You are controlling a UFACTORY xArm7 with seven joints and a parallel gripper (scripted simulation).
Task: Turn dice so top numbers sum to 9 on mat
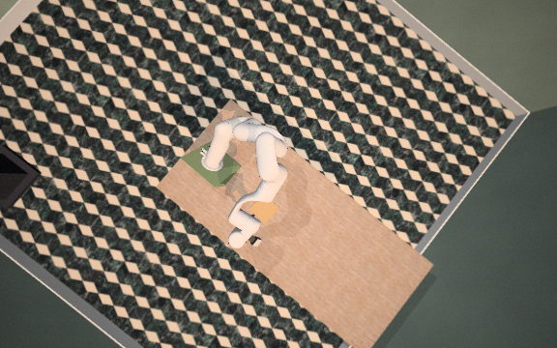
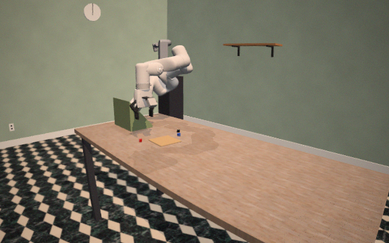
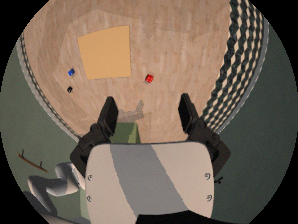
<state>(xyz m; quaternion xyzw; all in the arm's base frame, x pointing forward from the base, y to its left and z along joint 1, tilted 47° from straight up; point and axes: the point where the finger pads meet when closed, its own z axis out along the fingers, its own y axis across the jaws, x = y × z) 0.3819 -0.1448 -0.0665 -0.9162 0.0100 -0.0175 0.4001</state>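
The red die lies 50 mm behind my hand and 150 mm below it. Round my hand: black die 40 mm behind, 290 mm to the left, 150 mm below; then blue die 20 mm ahead, 240 mm to the left, 150 mm below; then tan mat 40 mm ahead, 110 mm to the left, 160 mm below.
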